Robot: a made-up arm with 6 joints. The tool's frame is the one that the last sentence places.
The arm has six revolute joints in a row. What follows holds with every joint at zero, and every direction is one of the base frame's.
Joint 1 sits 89.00 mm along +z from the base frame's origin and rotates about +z.
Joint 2 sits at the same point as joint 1 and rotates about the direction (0.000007, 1, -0.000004).
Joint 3 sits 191.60 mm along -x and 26.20 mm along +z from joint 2 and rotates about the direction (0.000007, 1, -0.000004).
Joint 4 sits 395.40 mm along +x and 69.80 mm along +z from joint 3 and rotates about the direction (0.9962, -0.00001, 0.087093).
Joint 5 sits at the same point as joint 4 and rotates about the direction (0.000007, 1, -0.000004).
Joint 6 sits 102.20 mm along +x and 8.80 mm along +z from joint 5 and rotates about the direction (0.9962, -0.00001, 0.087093).
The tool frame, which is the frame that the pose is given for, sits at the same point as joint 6; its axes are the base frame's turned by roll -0.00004, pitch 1.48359 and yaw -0.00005 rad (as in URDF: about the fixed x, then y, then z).
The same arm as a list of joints. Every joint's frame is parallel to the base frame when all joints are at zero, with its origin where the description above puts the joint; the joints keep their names.
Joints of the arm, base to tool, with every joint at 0 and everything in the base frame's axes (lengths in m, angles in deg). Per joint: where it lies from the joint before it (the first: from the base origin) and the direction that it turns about. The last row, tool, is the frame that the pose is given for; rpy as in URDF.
joint 1: offset 0 0 0.089 axis +z
joint 2: offset 0 0 0 axis +y
joint 3: offset -0.1916 0 0.0262 axis +y
joint 4: offset 0.3954 0 0.0698 axis 0.9962 0 0.0871
joint 5: offset 0 0 0 axis +y
joint 6: offset 0.1022 0 0.0088 axis 0.9962 0 0.0871
tool: offset 0 0 0 rpy 0 85 0

